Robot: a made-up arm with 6 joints.
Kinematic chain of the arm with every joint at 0, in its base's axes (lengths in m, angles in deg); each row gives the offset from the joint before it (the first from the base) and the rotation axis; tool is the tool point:
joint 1: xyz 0 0 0.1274 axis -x
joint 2: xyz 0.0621 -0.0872 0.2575 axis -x
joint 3: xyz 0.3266 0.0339 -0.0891 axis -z
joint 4: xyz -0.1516 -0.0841 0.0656 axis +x
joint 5: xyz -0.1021 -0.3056 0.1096 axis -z
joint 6: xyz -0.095 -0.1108 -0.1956 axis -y
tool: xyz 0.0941 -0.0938 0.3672
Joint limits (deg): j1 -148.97..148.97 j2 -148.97..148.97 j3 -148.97..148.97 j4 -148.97..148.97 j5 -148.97..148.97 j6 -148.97..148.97
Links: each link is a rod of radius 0.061 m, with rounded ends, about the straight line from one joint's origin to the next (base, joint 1, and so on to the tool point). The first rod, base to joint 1, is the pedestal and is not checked.
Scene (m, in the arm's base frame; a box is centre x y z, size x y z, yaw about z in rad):
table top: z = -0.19
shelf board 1: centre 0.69 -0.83 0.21 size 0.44 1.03 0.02 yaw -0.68
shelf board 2: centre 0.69 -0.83 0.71 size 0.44 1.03 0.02 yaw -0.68
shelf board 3: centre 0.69 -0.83 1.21 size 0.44 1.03 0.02 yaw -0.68
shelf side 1: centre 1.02 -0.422 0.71 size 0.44 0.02 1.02 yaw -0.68
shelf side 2: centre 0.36 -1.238 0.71 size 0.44 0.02 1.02 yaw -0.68
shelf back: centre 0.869 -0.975 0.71 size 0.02 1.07 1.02 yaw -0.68
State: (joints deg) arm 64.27 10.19 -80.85 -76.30 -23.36 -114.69
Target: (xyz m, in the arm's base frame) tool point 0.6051 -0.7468 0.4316
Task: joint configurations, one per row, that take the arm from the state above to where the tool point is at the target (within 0.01 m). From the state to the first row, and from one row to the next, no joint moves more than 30 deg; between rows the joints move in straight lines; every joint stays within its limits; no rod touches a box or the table.
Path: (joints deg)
1: 56.23 5.07 -54.77 -83.02 -18.89 -109.10
2: 48.18 -0.05 -28.68 -89.73 -14.43 -103.51
3: 40.14 -5.17 -2.60 -96.45 -9.96 -97.92
4: 32.09 -10.28 23.49 -103.17 -5.50 -92.33
5: 24.05 -15.40 49.57 -109.89 -1.03 -86.74
6: 16.01 -20.52 75.66 -116.60 3.44 -81.15
7: 7.96 -25.64 101.74 -123.32 7.90 -75.55
8: 9.06 -24.15 74.99 -108.94 4.87 -90.24
9: 10.17 -22.66 48.24 -94.56 1.84 -104.92
10: 11.27 -21.17 21.49 -80.19 -1.19 -119.60
11: 12.37 -19.68 -5.25 -65.81 -4.22 -134.29
12: 13.47 -18.19 -32.00 -51.43 -7.25 -148.97

